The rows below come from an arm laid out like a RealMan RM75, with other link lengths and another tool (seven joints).
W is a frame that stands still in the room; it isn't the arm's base.
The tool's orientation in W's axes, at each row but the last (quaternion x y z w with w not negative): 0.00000, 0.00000, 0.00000, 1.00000; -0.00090, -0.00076, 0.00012, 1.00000; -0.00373, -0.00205, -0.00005, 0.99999; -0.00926, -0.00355, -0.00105, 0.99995; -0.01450, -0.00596, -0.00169, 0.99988; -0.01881, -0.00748, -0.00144, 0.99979
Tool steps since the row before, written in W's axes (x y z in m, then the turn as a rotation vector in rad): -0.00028, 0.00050, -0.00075, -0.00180, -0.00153, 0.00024; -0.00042, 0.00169, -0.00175, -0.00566, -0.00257, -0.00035; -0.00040, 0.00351, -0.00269, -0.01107, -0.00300, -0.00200; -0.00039, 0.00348, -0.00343, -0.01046, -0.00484, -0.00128; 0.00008, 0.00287, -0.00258, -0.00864, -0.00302, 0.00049; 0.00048, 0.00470, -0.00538, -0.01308, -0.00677, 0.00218
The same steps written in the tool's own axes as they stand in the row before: -0.00028, 0.00050, -0.00075, -0.00180, -0.00153, 0.00024; -0.00042, 0.00169, -0.00175, -0.00566, -0.00257, -0.00035; -0.00041, 0.00353, -0.00266, -0.01108, -0.00299, -0.00198; -0.00042, 0.00354, -0.00336, -0.01046, -0.00484, -0.00130; 0.00004, 0.00294, -0.00250, -0.00862, -0.00306, 0.00050; 0.00039, 0.00490, -0.00521, -0.01303, -0.00689, 0.00212
